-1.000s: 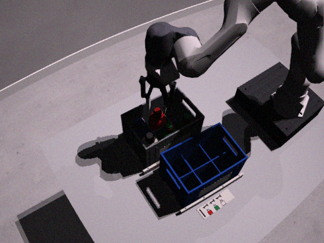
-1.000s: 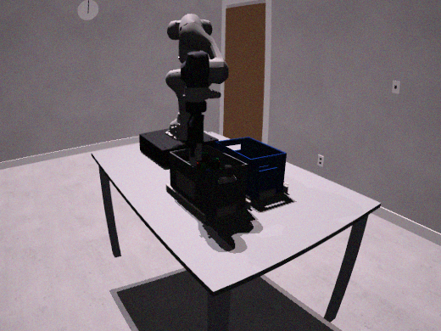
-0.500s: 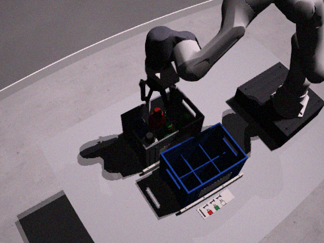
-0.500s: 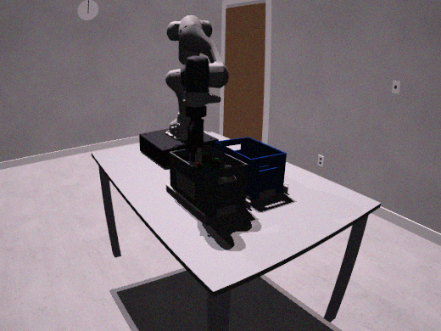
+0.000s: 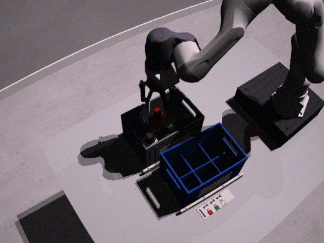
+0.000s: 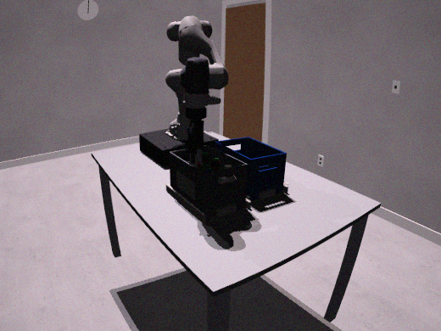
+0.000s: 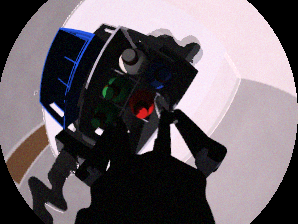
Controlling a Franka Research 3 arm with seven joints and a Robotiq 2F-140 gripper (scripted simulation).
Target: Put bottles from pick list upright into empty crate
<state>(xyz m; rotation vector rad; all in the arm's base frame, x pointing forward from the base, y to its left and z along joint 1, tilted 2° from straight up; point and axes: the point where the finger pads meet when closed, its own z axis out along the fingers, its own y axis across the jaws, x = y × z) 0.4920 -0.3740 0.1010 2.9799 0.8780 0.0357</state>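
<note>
Now: the red-label bottle 80 mm below my hand. The rest, counted from my hand: black crate 10 mm ahead, 40 mm to the left, 90 mm below; white-labelled bottle 100 mm ahead, 60 mm to the left, 80 mm below; blue-label bottle 90 mm ahead, 10 mm to the right, 80 mm below.
</note>
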